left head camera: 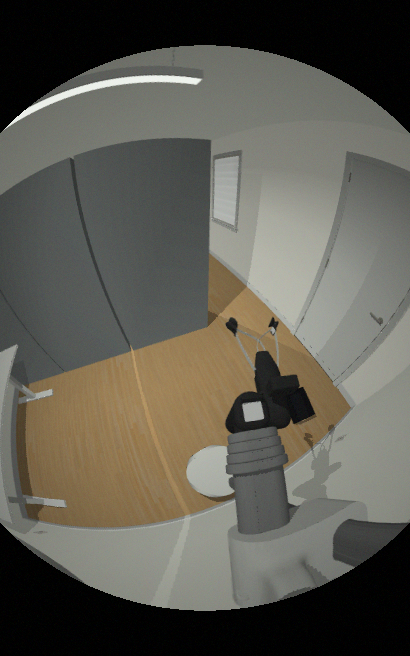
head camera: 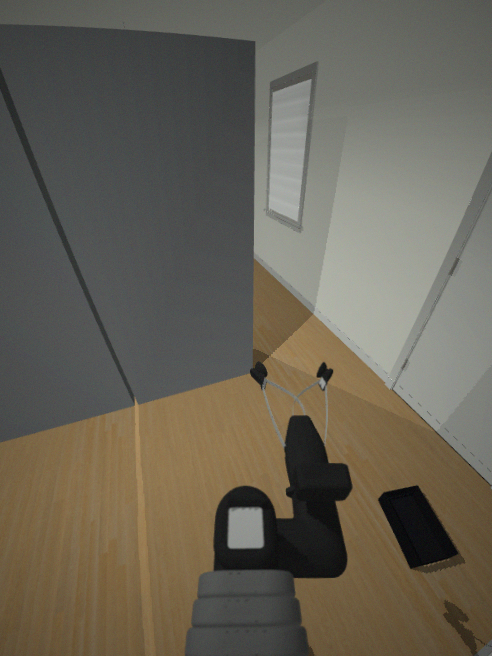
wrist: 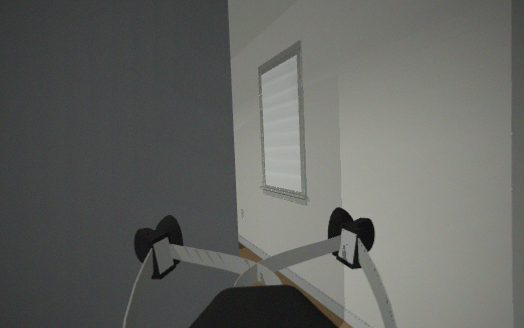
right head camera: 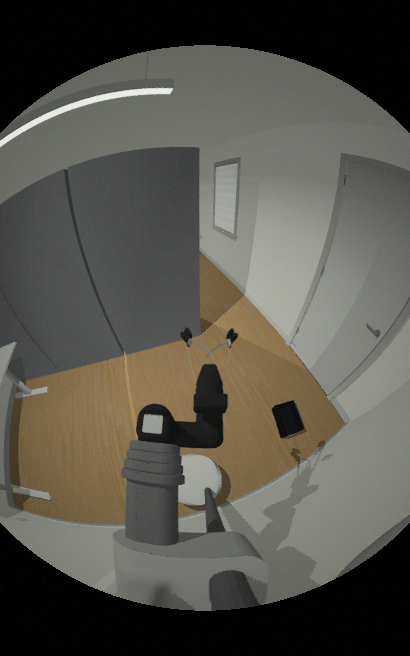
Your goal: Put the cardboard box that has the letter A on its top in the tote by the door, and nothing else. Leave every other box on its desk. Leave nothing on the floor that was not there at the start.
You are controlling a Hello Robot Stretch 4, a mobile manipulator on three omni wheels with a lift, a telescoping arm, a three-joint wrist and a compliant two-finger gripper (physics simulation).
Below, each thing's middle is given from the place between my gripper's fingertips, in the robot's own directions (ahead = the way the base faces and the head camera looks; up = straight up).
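Black tote [head camera: 423,540]: my hand is 112 cm above it, 3 cm past it and 74 cm to the left of it.
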